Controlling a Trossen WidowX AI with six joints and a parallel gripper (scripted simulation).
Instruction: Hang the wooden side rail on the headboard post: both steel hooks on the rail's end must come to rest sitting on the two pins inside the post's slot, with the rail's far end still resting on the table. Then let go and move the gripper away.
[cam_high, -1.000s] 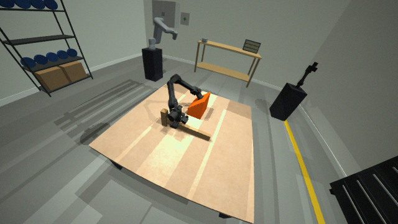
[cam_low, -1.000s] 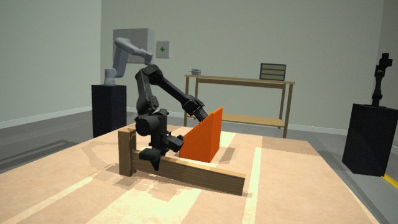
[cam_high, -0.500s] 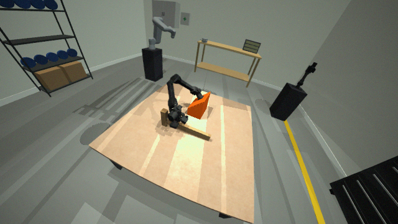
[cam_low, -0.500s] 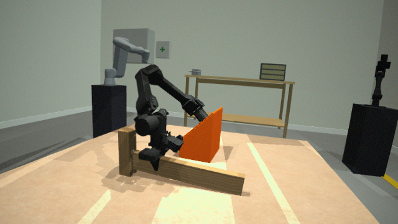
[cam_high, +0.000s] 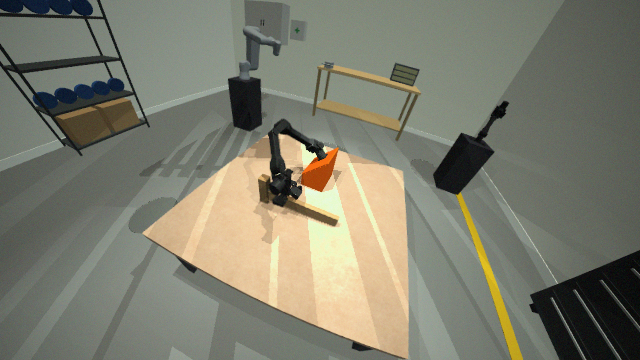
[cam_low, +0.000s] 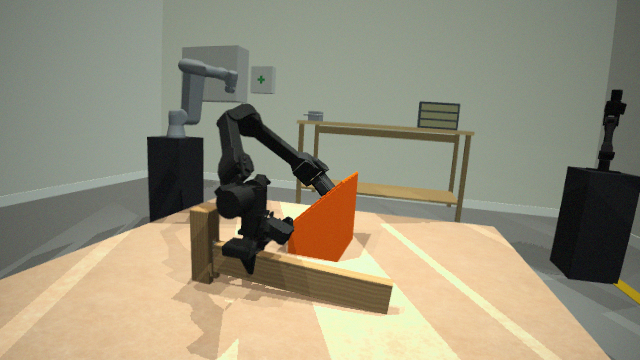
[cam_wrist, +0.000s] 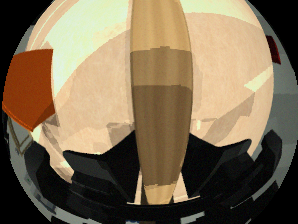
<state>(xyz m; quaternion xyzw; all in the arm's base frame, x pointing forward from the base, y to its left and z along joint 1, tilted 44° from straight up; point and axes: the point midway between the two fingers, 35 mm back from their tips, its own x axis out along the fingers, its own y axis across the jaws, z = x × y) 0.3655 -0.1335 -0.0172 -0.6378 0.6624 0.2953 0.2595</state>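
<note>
My gripper tip is 13 cm to the left of the headboard post and 4 cm below it.
</note>
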